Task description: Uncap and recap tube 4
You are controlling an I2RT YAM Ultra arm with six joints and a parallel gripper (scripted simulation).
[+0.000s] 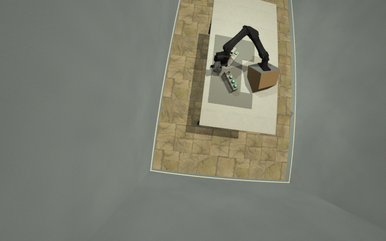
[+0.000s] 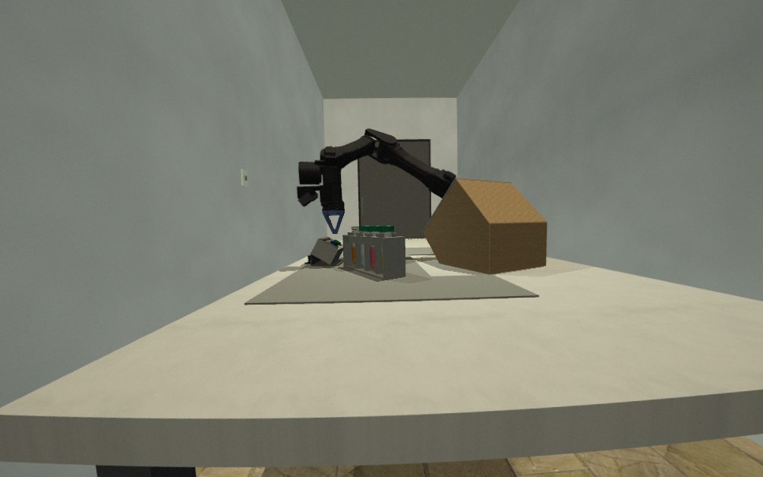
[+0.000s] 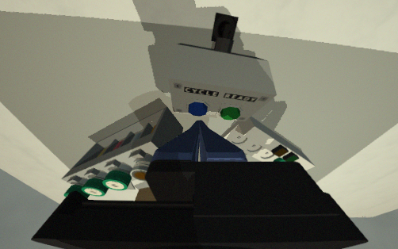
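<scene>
Right now the blue cycle key is 4 cm below my hand. The rest, counted from my hand: green ready key 4 cm to the right, 4 cm below, 1 cm behind.
</scene>
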